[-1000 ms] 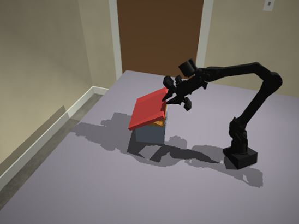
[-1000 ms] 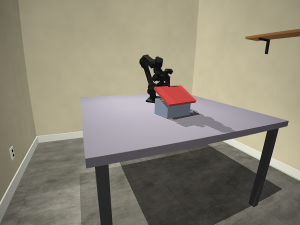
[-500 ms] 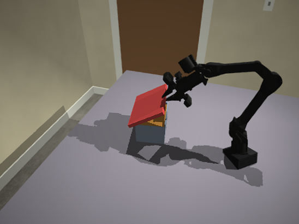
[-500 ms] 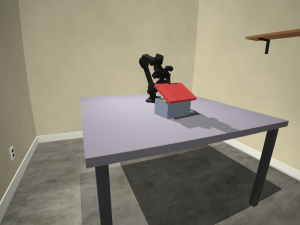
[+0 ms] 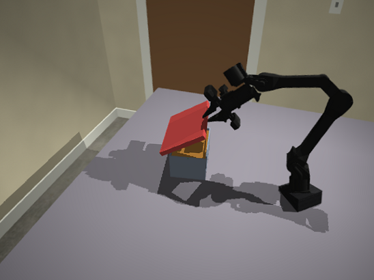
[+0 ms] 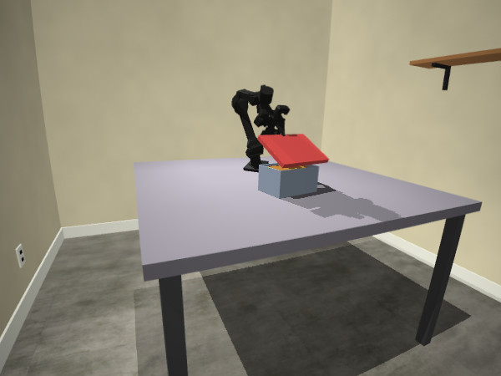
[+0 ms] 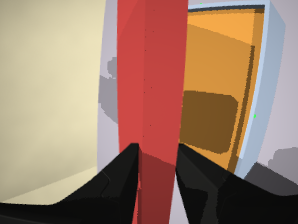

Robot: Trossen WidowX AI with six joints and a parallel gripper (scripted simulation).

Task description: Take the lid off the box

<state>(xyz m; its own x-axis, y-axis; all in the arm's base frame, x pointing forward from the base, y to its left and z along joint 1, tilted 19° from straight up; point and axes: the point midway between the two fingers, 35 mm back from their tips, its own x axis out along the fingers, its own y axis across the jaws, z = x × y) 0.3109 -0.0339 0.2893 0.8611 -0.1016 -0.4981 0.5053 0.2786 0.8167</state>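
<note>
Right now the lid is 100 mm ahead of my hand, 60 mm below it and 10 mm to the left of it. From my hand the other things lie so: storage box (190 mm below, 80 mm ahead).
</note>
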